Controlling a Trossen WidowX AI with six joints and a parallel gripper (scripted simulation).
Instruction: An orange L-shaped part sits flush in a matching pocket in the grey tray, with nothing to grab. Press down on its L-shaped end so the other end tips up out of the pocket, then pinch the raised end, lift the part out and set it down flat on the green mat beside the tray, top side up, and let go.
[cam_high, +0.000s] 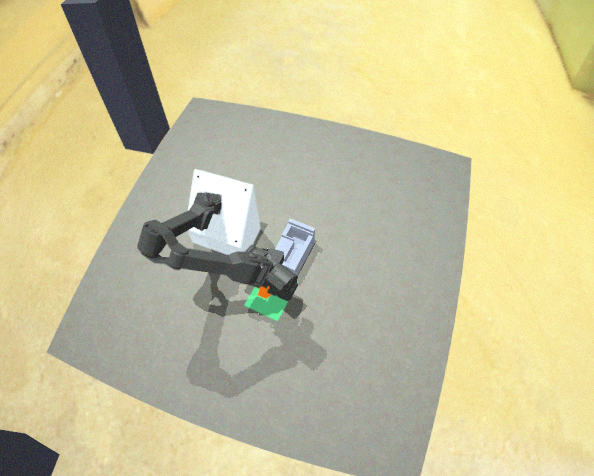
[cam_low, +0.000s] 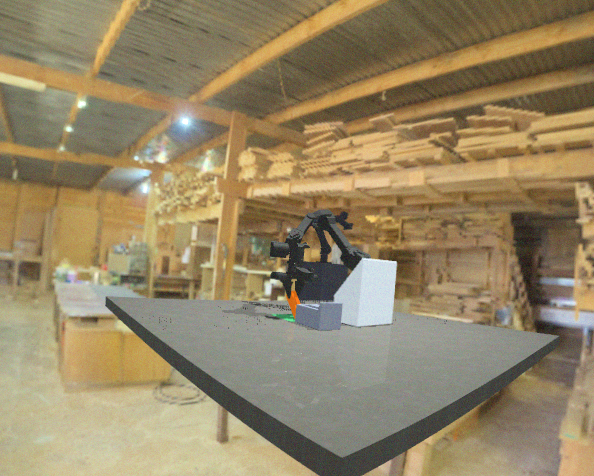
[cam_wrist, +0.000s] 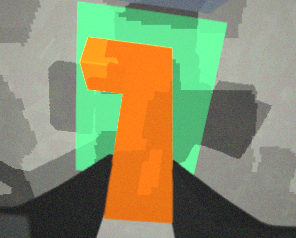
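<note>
Now: gripper tip 3 cm to the right of the orange L-shaped part, 3 cm above it and 1 cm past it. Also, from my gripper tip: green mat (9 cm below, 2 cm to the left).
</note>
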